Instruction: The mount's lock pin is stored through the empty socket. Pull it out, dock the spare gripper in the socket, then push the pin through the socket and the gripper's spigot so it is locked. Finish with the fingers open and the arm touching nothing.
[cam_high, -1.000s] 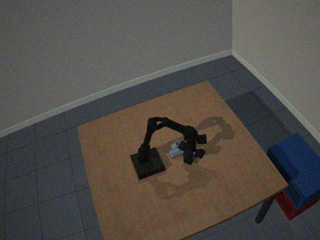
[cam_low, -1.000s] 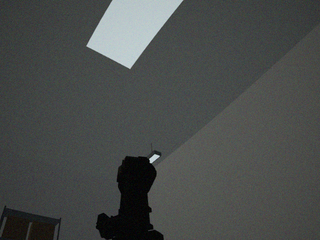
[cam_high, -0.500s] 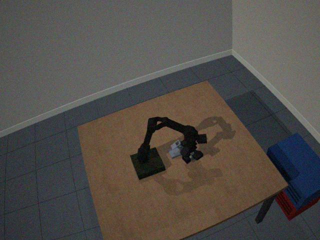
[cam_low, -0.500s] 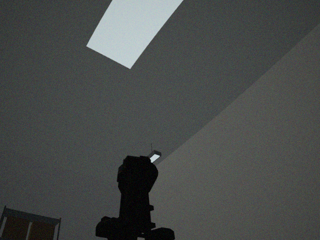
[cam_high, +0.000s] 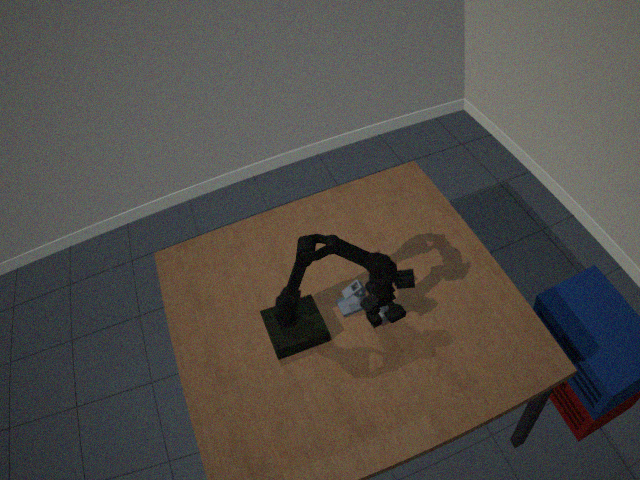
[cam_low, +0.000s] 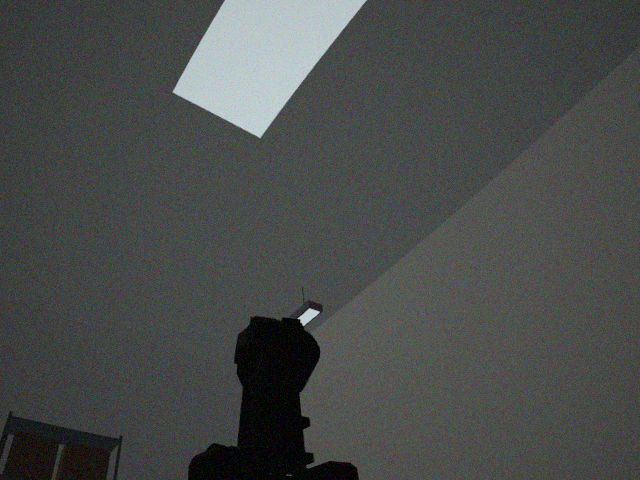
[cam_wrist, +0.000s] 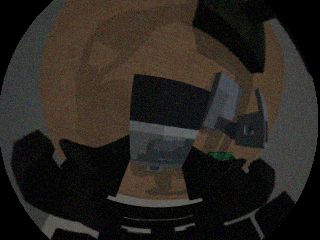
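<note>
My gripper tip is now 1 cm past the spare gripper and 1 cm below it. Also, from my gripper tip: grey mount: 8 cm behind, 12 cm to the left, 1 cm above; green pin cradle: 4 cm ahead, 24 cm to the left, 2 cm below.
</note>
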